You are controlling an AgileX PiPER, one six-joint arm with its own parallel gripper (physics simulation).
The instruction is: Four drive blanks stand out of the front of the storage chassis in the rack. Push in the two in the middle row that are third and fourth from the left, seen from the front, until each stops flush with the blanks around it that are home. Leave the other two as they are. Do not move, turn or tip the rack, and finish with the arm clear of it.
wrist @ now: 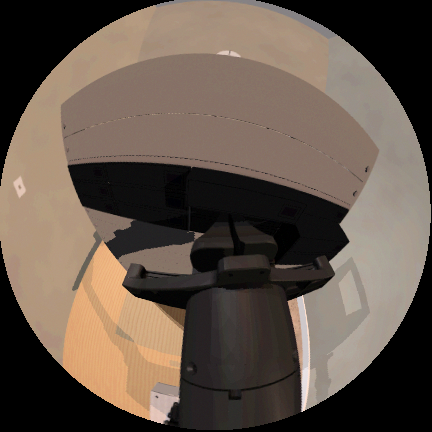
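The storage chassis (200, 135) fills the upper middle of the wrist view; its brown-grey top shows above a dark front. The drive blanks are black and in shadow, so their rows and outlines are hard to separate. One wide blank face (240, 192) shows right of a step in the front, just above the fingertips. A dark part (330, 242) juts out at the right end of the front. My gripper (226, 213) is shut, its fingertips at the lower part of the dark front. The fingers hide what lies behind them; whether they touch a blank cannot be told.
A wood-coloured surface (95, 325) lies below left, with shadows of the arm and rack on it. A pale box-like part (164, 397) shows at the bottom, left of the gripper body. Walls stand behind and on both sides; a small white plate (19, 187) is on the left wall.
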